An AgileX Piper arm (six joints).
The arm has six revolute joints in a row. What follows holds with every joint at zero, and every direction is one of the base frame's.
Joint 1 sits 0.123 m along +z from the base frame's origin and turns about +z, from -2.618 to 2.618 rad.
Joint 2 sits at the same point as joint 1 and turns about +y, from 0 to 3.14 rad.
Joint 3 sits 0.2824 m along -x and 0.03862 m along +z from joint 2 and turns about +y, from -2.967 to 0 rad.
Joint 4 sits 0.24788 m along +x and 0.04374 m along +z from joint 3 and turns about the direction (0.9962, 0, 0.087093), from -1.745 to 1.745 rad.
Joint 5 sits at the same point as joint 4 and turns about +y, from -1.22 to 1.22 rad.
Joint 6 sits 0.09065 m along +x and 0.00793 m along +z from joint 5 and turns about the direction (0.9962, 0, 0.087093), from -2.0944 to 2.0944 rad.
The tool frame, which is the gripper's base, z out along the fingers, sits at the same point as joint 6; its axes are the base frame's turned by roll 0, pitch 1.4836 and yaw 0 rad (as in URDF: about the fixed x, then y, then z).
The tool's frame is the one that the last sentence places.
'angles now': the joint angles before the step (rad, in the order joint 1, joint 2, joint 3, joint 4, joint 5, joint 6). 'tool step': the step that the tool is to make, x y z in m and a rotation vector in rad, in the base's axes. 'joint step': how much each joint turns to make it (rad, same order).
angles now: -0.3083, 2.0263, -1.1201, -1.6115, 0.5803, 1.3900
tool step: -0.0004, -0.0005, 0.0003, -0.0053, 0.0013, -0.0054
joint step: 0.0000, 0.0000, -0.0001, 0.0002, 0.0076, 0.0000
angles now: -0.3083, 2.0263, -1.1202, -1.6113, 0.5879, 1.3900
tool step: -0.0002, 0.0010, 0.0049, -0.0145, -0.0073, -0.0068
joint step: 0.0054, -0.0107, 0.0000, 0.0010, 0.0169, -0.0001
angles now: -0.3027, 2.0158, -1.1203, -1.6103, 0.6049, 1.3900
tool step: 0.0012, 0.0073, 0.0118, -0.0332, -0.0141, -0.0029
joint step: 0.0259, -0.0262, -0.0003, 0.0080, 0.0398, -0.0085
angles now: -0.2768, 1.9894, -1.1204, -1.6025, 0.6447, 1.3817
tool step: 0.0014, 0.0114, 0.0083, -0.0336, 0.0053, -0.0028
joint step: 0.0385, -0.0182, 0.0002, 0.0243, 0.0529, -0.0252
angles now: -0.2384, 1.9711, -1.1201, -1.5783, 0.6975, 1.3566
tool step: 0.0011, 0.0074, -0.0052, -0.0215, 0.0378, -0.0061
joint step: 0.0267, 0.0157, 0.0001, 0.0203, 0.0441, -0.0245
